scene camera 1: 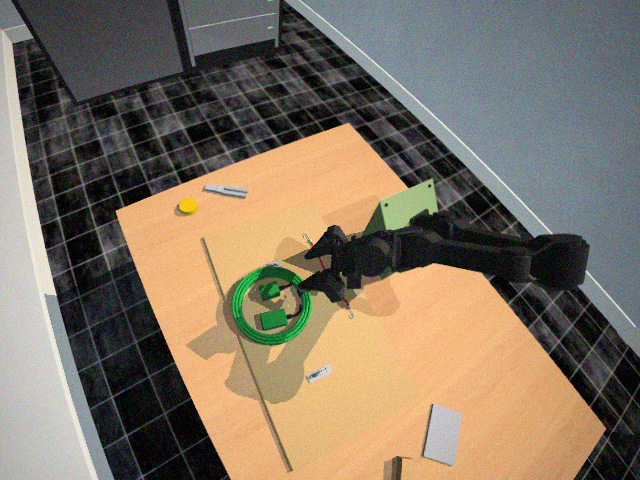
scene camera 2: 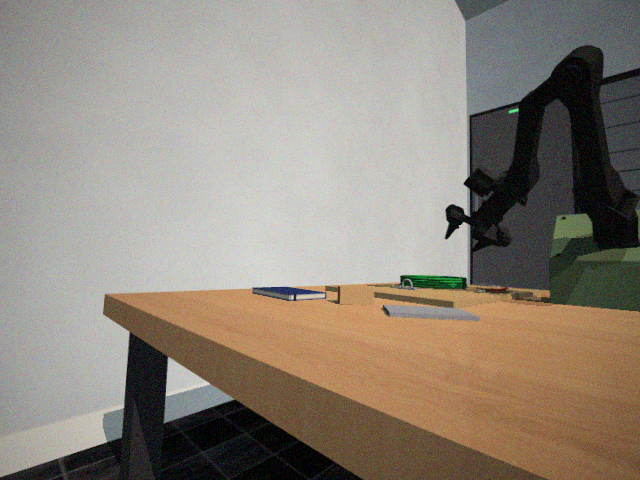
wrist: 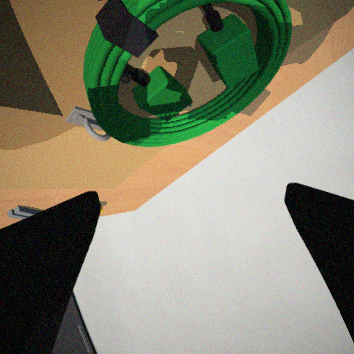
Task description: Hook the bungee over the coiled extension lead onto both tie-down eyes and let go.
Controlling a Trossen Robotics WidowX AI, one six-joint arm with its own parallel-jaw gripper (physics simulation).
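Frame: origin at the arm's base, x right, y ahead, z up, level; millimetres.
Seen in the pictures: gripper, between the fingertips: (scene camera 1: pixel 301 271) (scene camera 2: pixel 459 244) (wrist: pixel 193 196); arm's base, origin of its link: (scene camera 1: pixel 421 224) (scene camera 2: pixel 616 238).
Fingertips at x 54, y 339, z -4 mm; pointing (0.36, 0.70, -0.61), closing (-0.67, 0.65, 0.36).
Offsets run from my fingertips to a thing's top centre. Level surfaces: height alone.
The coiled green extension lead {dx -2, dy +78, dz -97 mm} (scene camera 1: pixel 271 339) (scene camera 2: pixel 434 282) (wrist: pixel 175 135) lies on the wooden board {dz -130 mm} (scene camera 1: pixel 361 361), its plug and socket inside the ring. One tie-down eye {dx -204, dy +69, dz -103 mm} (scene camera 1: pixel 318 373) (scene camera 2: pixel 407 282) stands on the near side of the coil in scene camera 1; the other eye {dx +93, dy +27, dz -103 mm} (scene camera 1: pixel 273 264) (wrist: pixel 92 125) is at its far edge, partly hidden. The red bungee {dx -4, dy -95, dz -123 mm} (scene camera 1: pixel 321 262) (scene camera 2: pixel 498 289) lies beside the coil, its metal hooks showing at both ends and its middle hidden under the arm. It does not show in the wrist view. My gripper (scene camera 1: pixel 303 272) (scene camera 2: pixel 460 243) (wrist: pixel 193 196) is open and empty, raised above the board.
A green bracket (scene camera 1: pixel 408 206) stands by the arm's base. A grey knife-like tool {dx +388, dy +16, dz -130 mm} (scene camera 1: pixel 225 191) and a yellow disc {dx +386, dy +139, dz -123 mm} (scene camera 1: pixel 188 206) lie at the far end. A grey slab {dx -494, dy -99, dz -136 mm} (scene camera 1: pixel 443 434) (scene camera 2: pixel 429 312), a wooden block {dx -491, dy +32, dz -112 mm} (scene camera 2: pixel 356 295) and a blue book {dx -514, dy +186, dz -130 mm} (scene camera 2: pixel 289 293) lie beyond the board's other end.
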